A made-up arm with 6 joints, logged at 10 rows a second.
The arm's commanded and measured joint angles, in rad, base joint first. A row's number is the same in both.
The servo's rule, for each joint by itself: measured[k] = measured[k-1] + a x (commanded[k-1-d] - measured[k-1]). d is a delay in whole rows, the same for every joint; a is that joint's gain. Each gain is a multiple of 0.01, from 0.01 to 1. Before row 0 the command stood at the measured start. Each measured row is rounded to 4 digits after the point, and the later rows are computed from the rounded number. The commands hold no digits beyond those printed.
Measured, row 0:
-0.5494, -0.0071, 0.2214, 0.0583, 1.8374, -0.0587
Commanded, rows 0 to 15:
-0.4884, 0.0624, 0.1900, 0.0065, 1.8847, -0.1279
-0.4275, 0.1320, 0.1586, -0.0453, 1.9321, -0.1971
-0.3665, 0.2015, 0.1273, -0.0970, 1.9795, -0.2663
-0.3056, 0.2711, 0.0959, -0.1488, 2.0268, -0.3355
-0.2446, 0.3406, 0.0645, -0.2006, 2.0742, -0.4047
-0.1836, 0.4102, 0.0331, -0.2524, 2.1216, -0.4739
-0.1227, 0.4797, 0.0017, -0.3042, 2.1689, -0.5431
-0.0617, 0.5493, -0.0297, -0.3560, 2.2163, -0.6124
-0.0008, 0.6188, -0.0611, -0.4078, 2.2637, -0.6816
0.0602, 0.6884, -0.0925, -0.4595, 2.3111, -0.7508
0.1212, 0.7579, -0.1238, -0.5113, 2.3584, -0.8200
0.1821, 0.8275, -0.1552, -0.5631, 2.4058, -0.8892
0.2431, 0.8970, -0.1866, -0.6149, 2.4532, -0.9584
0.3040, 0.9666, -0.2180, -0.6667, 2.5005, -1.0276
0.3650, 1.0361, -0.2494, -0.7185, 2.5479, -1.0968
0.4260, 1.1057, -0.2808, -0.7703, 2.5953, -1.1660
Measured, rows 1 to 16:
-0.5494, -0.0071, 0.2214, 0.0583, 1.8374, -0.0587
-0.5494, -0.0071, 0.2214, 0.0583, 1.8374, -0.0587
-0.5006, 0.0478, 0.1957, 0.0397, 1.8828, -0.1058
-0.4421, 0.1143, 0.1653, 0.0091, 1.9301, -0.1679
-0.3816, 0.1832, 0.1341, -0.0291, 1.9775, -0.2348
-0.3208, 0.2526, 0.1028, -0.0722, 2.0248, -0.3033
-0.2598, 0.3221, 0.0714, -0.1184, 2.0722, -0.3723
-0.1988, 0.3917, 0.0400, -0.1666, 2.1196, -0.4414
-0.1379, 0.4612, 0.0086, -0.2161, 2.1669, -0.5106
-0.0769, 0.5308, -0.0228, -0.2665, 2.2143, -0.5798
-0.0160, 0.6003, -0.0542, -0.3174, 2.2617, -0.6490
0.0450, 0.6699, -0.0856, -0.3686, 2.3091, -0.7182
0.1060, 0.7394, -0.1169, -0.4200, 2.3564, -0.7874
0.1669, 0.8090, -0.1483, -0.4715, 2.4038, -0.8566
0.2279, 0.8785, -0.1797, -0.5231, 2.4512, -0.9258
0.2888, 0.9481, -0.2111, -0.5748, 2.4985, -0.9950
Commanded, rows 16 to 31:
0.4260, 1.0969, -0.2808, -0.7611, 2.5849, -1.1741
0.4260, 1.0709, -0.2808, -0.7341, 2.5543, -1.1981
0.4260, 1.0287, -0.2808, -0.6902, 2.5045, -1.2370
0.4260, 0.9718, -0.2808, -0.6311, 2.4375, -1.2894
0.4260, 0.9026, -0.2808, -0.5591, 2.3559, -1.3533
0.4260, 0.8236, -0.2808, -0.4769, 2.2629, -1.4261
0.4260, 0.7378, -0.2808, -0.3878, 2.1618, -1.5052
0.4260, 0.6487, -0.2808, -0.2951, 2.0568, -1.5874
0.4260, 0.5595, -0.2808, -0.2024, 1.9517, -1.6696
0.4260, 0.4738, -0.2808, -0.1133, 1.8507, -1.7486
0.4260, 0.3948, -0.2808, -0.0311, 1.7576, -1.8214
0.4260, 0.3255, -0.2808, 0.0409, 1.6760, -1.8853
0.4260, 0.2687, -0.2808, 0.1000, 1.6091, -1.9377
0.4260, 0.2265, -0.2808, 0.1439, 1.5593, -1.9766
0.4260, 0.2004, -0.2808, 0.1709, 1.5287, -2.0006
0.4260, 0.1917, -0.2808, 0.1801, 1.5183, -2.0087
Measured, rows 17 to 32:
0.3498, 1.0176, -0.2425, -0.6265, 2.5459, -1.0642
0.4108, 1.0872, -0.2739, -0.6783, 2.5933, -1.1334
0.4230, 1.0949, -0.2796, -0.7081, 2.5852, -1.1611
0.4254, 1.0759, -0.2806, -0.7175, 2.5555, -1.1863
0.4259, 1.0386, -0.2808, -0.7077, 2.5065, -1.2208
0.4260, 0.9858, -0.2808, -0.6801, 2.4403, -1.2674
0.4260, 0.9201, -0.2808, -0.6365, 2.3593, -1.3258
0.4260, 0.8439, -0.2808, -0.5790, 2.2668, -1.3940
0.4260, 0.7601, -0.2808, -0.5102, 2.1660, -1.4696
0.4260, 0.6721, -0.2808, -0.4328, 2.0612, -1.5497
0.4260, 0.5831, -0.2808, -0.3499, 1.9561, -1.6312
0.4260, 0.4968, -0.2808, -0.2647, 1.8549, -1.7110
0.4260, 0.4162, -0.2808, -0.1806, 1.7615, -1.7861
0.4260, 0.3445, -0.2808, -0.1009, 1.6794, -1.8536
0.4260, 0.2846, -0.2808, -0.0286, 1.6119, -1.9108
0.4260, 0.2387, -0.2808, 0.0335, 1.5614, -1.9555

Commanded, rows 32 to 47:
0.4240, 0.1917, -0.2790, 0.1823, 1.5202, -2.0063
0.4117, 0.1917, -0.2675, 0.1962, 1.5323, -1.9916
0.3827, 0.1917, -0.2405, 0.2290, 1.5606, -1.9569
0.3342, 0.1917, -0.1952, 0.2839, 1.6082, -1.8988
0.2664, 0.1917, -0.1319, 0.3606, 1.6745, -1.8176
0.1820, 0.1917, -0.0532, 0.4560, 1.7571, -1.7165
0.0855, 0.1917, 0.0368, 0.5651, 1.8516, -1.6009
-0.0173, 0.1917, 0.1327, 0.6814, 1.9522, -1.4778
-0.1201, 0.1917, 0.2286, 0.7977, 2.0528, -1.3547
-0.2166, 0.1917, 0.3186, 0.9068, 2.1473, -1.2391
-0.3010, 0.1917, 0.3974, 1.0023, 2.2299, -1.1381
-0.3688, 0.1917, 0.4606, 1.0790, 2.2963, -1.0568
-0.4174, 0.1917, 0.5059, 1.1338, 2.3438, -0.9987
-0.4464, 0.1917, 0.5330, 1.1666, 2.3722, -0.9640
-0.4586, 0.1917, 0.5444, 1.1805, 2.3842, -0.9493
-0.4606, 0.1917, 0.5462, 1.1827, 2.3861, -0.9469
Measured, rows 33 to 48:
0.4260, 0.2084, -0.2808, 0.0830, 1.5300, -1.9862
0.4260, 0.1952, -0.2808, 0.1180, 1.5188, -2.0015
0.4244, 0.1924, -0.2793, 0.1411, 1.5201, -2.0048
0.4142, 0.1918, -0.2696, 0.1609, 1.5318, -1.9958
0.3890, 0.1917, -0.2457, 0.1854, 1.5594, -1.9693
0.3452, 0.1917, -0.2043, 0.2209, 1.6062, -1.9214
0.2822, 0.1917, -0.1449, 0.2712, 1.6718, -1.8508
0.2020, 0.1917, -0.0697, 0.3377, 1.7537, -1.7595
0.1088, 0.1917, 0.0176, 0.4196, 1.8477, -1.6517
0.0079, 0.1917, 0.1120, 0.5138, 1.9480, -1.5334
-0.0945, 0.1917, 0.2076, 0.6160, 2.0486, -1.4119
-0.1922, 0.1917, 0.2986, 0.7207, 2.1434, -1.2944
-0.2792, 0.1917, 0.3796, 0.8221, 2.2264, -1.1881
-0.3509, 0.1917, 0.4460, 0.9146, 2.2935, -1.0988
-0.4041, 0.1917, 0.4951, 0.9935, 2.3418, -1.0307
-0.4379, 0.1917, 0.5262, 1.0558, 2.3710, -0.9853

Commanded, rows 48 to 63:
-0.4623, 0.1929, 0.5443, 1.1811, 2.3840, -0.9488
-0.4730, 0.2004, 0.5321, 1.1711, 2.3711, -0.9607
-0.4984, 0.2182, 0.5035, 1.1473, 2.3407, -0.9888
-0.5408, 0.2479, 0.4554, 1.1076, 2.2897, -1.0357
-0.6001, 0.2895, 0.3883, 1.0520, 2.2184, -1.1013
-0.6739, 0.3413, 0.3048, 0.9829, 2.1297, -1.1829
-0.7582, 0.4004, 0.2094, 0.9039, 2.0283, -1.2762
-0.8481, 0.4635, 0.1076, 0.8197, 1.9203, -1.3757
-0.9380, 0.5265, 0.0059, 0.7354, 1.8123, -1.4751
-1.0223, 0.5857, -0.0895, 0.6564, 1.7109, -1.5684
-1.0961, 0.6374, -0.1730, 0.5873, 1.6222, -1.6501
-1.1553, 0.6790, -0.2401, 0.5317, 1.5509, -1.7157
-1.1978, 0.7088, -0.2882, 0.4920, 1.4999, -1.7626
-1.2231, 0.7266, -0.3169, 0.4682, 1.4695, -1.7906
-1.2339, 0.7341, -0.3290, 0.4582, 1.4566, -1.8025
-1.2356, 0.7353, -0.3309, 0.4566, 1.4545, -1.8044
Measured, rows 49 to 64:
-0.4545, 0.1917, 0.5411, 1.1007, 2.3837, -0.9608
-0.4594, 0.1917, 0.5453, 1.1302, 2.3860, -0.9513
-0.4617, 0.1926, 0.5445, 1.1485, 2.3841, -0.9496
-0.4707, 0.1988, 0.5343, 1.1566, 2.3716, -0.9571
-0.4929, 0.2141, 0.5090, 1.1533, 2.3419, -0.9787
-0.5312, 0.2408, 0.4650, 1.1368, 2.2918, -1.0175
-0.5863, 0.2793, 0.4021, 1.1063, 2.2213, -1.0745
-0.6564, 0.3283, 0.3223, 1.0619, 2.1334, -1.1482
-0.7378, 0.3853, 0.2297, 1.0050, 2.0325, -1.2352
-0.8260, 0.4471, 0.1296, 0.9383, 1.9248, -1.3307
-0.9156, 0.5098, 0.0282, 0.8653, 1.8168, -1.4289
-1.0010, 0.5698, -0.0683, 0.7901, 1.7151, -1.5238
-1.0771, 0.6232, -0.1542, 0.7171, 1.6259, -1.6097
-1.1397, 0.6673, -0.2246, 0.6504, 1.5539, -1.6818
-1.1862, 0.7001, -0.2768, 0.5934, 1.5021, -1.7367
-1.2157, 0.7210, -0.3097, 0.5483, 1.4708, -1.7734

